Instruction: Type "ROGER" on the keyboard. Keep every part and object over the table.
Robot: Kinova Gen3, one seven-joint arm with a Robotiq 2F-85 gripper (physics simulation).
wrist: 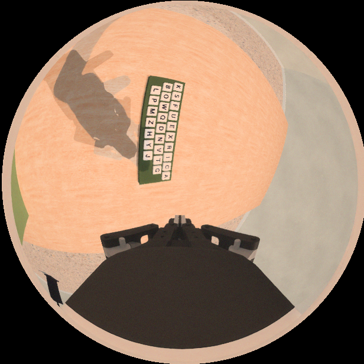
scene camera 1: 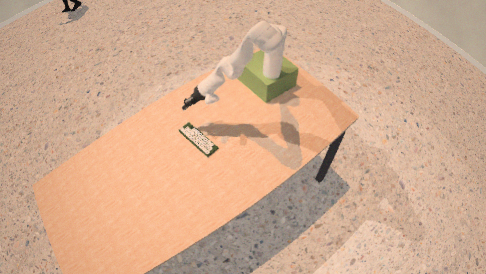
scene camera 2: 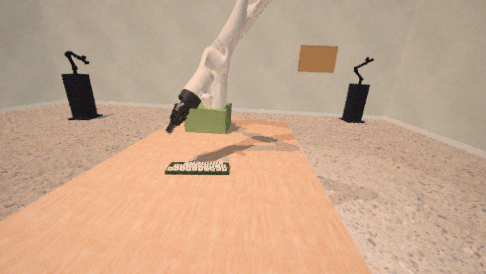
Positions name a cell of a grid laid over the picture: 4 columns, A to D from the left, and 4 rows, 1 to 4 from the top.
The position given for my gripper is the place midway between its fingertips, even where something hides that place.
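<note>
My gripper (scene camera 2: B2) visible. Gripper (wrist: B3) visible too.
</note>
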